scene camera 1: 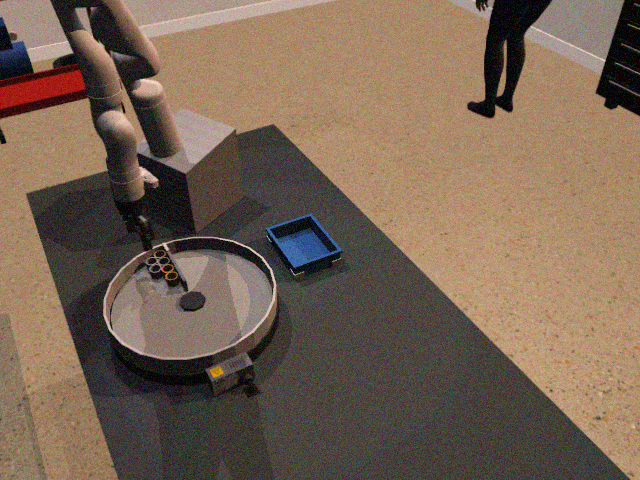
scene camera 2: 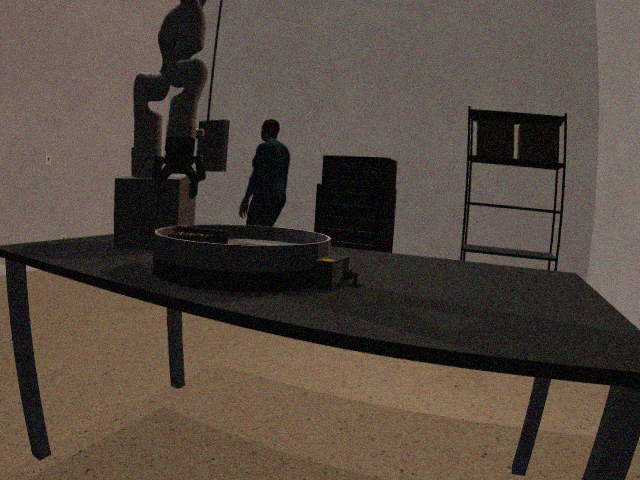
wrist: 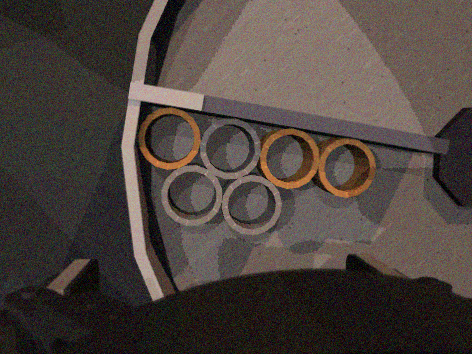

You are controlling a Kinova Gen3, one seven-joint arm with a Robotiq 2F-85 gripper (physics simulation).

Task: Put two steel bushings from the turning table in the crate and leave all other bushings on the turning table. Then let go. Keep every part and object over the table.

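Places are measured from the arm's base along level axes (x back, y right, z up), in centimetres.
Pixels of known places: gripper, fingertip midpoint: (scene camera 1: 140, 240) (scene camera 2: 176, 197); arm's base, link origin: (scene camera 1: 166, 147) (scene camera 2: 147, 175).
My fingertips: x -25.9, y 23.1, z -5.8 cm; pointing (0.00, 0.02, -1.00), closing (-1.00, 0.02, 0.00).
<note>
For each thing: its top centre in the pictures, then the offset to it from my fingertips. "pt": a spot on its surface instead.
- straight bar, surface spot: (wrist: 310, 121) pt dx -5.0, dy -5.7, dz -7.7 cm
- grey steel bushing, top centre: (wrist: 230, 148) (scene camera 1: 163, 261) dx -1.0, dy -4.4, dz -8.9 cm
- left steel bushing, top centre: (wrist: 192, 195) (scene camera 1: 151, 261) dx +1.1, dy -2.0, dz -8.9 cm
- right steel bushing, top centre: (wrist: 251, 205) (scene camera 2: 185, 234) (scene camera 1: 155, 268) dx -2.1, dy -1.4, dz -8.9 cm
- blue crate, top centre: (scene camera 1: 303, 239) dx -15.4, dy -40.1, dz -11.8 cm
- dark hub, top centre: (scene camera 1: 192, 300) dx -16.7, dy -3.5, dz -10.7 cm
- small box with a yellow label, top centre: (scene camera 2: 332, 258) (scene camera 1: 229, 366) dx -39.6, dy +0.9, dz -11.0 cm
The turning table (scene camera 1: 264, 330) (scene camera 2: 232, 258) (wrist: 131, 180) is a round, rimmed pan holding several bushings beside a straight bar (wrist: 310, 121). In the wrist view, one grey steel bushing (wrist: 203, 148) stands against the bar between two orange ones. Two more, a left steel bushing (wrist: 192, 223) and a right steel bushing (wrist: 252, 232), stand below it. Orange bushings (wrist: 142, 138) (wrist: 290, 185) (wrist: 347, 194) line the bar. All stand upright. The blue crate (scene camera 1: 317, 264) is empty, right of the turning table. My gripper (scene camera 1: 142, 237) (scene camera 2: 175, 187) is open and empty, above the turning table's rim near the bushings.
A dark hub (scene camera 1: 192, 300) (wrist: 457, 160) stands at the turning table's centre. A small box with a yellow label (scene camera 1: 227, 374) sits at its outer wall. The arm's base block (scene camera 1: 217, 175) stands behind on the dark table. A person (scene camera 2: 271, 175) stands beyond the table.
</note>
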